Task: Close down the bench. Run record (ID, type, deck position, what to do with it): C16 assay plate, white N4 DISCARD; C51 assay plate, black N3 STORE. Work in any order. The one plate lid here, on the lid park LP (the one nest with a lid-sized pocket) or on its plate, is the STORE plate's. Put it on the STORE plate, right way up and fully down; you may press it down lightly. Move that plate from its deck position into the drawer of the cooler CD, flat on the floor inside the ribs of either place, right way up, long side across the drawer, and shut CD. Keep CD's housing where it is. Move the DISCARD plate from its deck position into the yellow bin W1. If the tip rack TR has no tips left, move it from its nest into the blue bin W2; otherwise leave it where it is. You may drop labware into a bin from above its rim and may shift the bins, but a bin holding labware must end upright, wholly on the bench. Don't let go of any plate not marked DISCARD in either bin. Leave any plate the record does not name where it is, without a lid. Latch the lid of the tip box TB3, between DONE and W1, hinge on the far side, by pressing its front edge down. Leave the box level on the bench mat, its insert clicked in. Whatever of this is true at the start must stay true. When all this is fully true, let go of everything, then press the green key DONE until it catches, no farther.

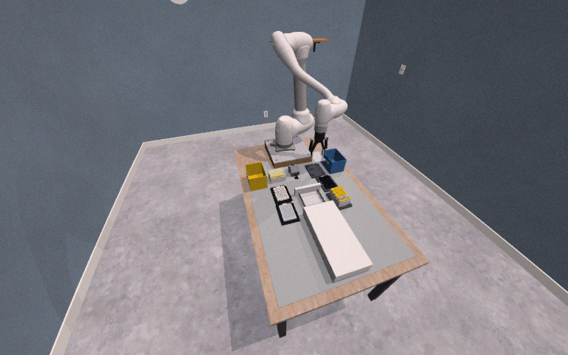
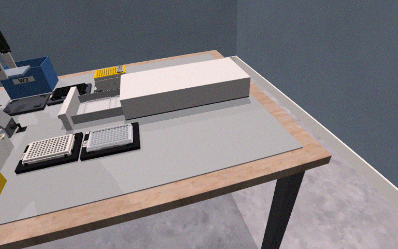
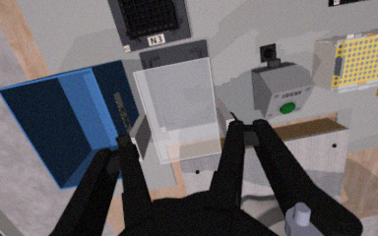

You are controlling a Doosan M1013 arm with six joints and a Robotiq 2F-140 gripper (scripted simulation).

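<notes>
Now: hand 160 mm short of the black plate, 150 mm above it and 50 mm to the right of it. Round my hand: blue bin W2 (160 mm to the left, 130 mm below, 30 mm behind); grey plate lid (20 mm below); green DONE key (190 mm to the right, 100 mm below, 30 mm behind).
</notes>
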